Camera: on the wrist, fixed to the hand. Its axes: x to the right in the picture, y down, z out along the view.
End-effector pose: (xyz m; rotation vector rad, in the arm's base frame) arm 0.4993 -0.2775 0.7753 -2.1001 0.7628 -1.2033
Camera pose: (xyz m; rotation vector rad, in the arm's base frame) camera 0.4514 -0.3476 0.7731 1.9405 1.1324 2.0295
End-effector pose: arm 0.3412 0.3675 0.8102 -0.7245 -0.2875 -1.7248
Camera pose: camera 0.3731 0.2977 0.7738 -0.1645 0.9409 2.8601
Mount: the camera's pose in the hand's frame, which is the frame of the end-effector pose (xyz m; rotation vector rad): 0.0291 0.0566 -0.0563 0.2820 0.3236 -1.5765
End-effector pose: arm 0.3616 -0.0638 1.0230 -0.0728 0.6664 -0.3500
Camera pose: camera 0.3648 -0.0180 0.9515 -0.2730 0.7594 -1.9985
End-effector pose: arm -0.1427 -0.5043 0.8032 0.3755 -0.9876 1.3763
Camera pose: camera -0.1779 -0.4320 0.7757 0.8504 -0.0238 0.0776
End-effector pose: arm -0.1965 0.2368 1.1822 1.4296 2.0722 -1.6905
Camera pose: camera -0.1474 0.2958 1.1458 0.1697 -1.7707 1.0520
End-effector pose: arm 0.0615 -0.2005 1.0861 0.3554 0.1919 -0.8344
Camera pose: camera 0.1217 -0.1641 1.0384 0.5933 0.6987 -2.3735
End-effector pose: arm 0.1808 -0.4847 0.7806 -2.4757 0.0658 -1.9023
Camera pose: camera 0.1326 -0.5419 0.8209 1.2276 1.6214 1.4172
